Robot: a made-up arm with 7 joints. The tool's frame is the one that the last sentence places. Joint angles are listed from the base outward.
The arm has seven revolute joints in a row. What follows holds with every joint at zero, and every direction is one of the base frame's.
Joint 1 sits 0.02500 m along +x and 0.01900 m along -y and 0.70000 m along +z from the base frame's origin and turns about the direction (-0.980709, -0.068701, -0.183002), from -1.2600 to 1.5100 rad.
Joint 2 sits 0.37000 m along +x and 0.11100 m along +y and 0.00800 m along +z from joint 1 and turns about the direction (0.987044, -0.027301, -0.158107), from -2.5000 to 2.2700 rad.
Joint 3 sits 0.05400 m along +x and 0.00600 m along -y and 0.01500 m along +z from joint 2 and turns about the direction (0.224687, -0.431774, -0.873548), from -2.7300 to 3.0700 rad.
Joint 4 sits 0.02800 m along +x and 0.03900 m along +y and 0.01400 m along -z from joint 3 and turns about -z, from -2.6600 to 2.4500 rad.
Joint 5 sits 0.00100 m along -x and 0.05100 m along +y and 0.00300 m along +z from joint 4 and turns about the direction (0.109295, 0.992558, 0.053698), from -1.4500 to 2.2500 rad.
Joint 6 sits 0.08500 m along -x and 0.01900 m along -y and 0.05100 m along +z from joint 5 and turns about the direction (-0.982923, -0.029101, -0.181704), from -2.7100 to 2.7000 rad.
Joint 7 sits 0.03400 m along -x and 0.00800 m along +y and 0.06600 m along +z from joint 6 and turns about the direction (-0.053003, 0.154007, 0.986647), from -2.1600 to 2.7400 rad.
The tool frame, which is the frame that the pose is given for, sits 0.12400 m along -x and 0.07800 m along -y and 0.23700 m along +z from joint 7; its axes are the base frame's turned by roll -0.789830, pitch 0.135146 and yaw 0.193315 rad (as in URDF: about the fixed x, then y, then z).
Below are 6 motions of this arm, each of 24 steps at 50 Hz.
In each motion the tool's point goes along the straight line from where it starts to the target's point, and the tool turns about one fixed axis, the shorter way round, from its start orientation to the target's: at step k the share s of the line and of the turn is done. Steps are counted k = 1, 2, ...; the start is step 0. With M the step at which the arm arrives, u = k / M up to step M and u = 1 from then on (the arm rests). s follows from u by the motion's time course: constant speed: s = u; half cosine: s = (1 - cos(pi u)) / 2; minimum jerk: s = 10 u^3 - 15 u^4 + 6 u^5.
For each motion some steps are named. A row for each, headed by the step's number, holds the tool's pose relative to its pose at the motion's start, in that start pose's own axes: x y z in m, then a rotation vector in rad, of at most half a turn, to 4 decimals.
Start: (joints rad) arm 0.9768 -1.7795 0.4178 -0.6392 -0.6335 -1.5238 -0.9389
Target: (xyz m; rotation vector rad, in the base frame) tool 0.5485 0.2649 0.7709 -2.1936 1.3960 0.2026
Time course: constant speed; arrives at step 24
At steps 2, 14, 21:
2: 0.0132 -0.0008 0.0063 -0.0309 0.0312 0.0314
14: 0.0925 -0.0054 0.0439 -0.2165 0.2183 0.2198
21: 0.1388 -0.0081 0.0659 -0.3247 0.3274 0.3298

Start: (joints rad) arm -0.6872 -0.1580 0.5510 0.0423 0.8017 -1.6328 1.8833
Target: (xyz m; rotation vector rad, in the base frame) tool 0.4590 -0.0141 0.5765 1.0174 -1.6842 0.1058
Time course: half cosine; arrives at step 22
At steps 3, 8, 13, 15, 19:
3: -0.0014 0.0008 0.0002 -0.0016 0.0022 -0.0029
8: -0.0091 0.0052 0.0012 -0.0102 0.0139 -0.0186
13: -0.0198 0.0114 0.0026 -0.0224 0.0305 -0.0407
15: -0.0239 0.0137 0.0031 -0.0269 0.0367 -0.0489
19: -0.0296 0.0170 0.0039 -0.0334 0.0455 -0.0606

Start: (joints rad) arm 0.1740 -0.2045 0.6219 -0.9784 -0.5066 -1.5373 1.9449
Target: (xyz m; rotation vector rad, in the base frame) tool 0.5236 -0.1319 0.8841 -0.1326 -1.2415 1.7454
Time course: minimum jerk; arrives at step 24
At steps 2, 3, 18, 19, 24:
2: 0.0004 0.0001 0.0003 0.0010 0.0047 -0.0035
3: 0.0012 0.0004 0.0009 0.0030 0.0148 -0.0110
18: 0.0643 0.0248 0.0524 0.1689 0.8243 -0.6143
19: 0.0671 0.0259 0.0547 0.1762 0.8602 -0.6410
24: 0.0717 0.0277 0.0585 0.1884 0.9195 -0.6852

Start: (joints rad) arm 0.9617 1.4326 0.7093 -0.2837 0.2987 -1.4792 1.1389
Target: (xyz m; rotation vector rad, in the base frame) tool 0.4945 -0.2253 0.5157 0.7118 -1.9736 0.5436
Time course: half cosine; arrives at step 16
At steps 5, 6, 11, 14, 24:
5: -0.0012 -0.0148 -0.0162 0.0647 -0.0394 0.0193
6: -0.0016 -0.0206 -0.0225 0.0898 -0.0547 0.0269
11: -0.0041 -0.0519 -0.0567 0.2264 -0.1379 0.0677
14: -0.0051 -0.0641 -0.0701 0.2800 -0.1705 0.0837
24: -0.0053 -0.0667 -0.0728 0.2911 -0.1773 0.0870

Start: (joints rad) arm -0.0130 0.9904 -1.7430 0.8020 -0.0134 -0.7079 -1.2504
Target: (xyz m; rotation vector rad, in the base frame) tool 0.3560 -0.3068 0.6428 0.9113 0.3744 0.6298
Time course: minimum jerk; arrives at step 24
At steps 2, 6, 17, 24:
2: 0.0012 -0.0006 -0.0012 0.0030 -0.0017 0.0039
6: 0.0247 -0.0119 -0.0236 0.0603 -0.0354 0.0795
17: 0.2020 -0.0975 -0.1936 0.4940 -0.2897 0.6509
24: 0.2382 -0.1150 -0.2283 0.5827 -0.3417 0.7677

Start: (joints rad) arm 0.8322 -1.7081 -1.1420 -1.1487 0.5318 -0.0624 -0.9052
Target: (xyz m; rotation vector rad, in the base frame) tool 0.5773 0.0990 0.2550 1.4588 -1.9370 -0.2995
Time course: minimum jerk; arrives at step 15
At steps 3, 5, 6, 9, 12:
3: 0.0015 -0.0015 -0.0016 0.0103 0.0049 -0.0001
5: 0.0056 -0.0054 -0.0058 0.0372 0.0177 -0.0002
6: 0.0084 -0.0082 -0.0088 0.0563 0.0268 -0.0004
9: 0.0181 -0.0175 -0.0189 0.1211 0.0576 -0.0008
12: 0.0250 -0.0242 -0.0261 0.1672 0.0795 -0.0011

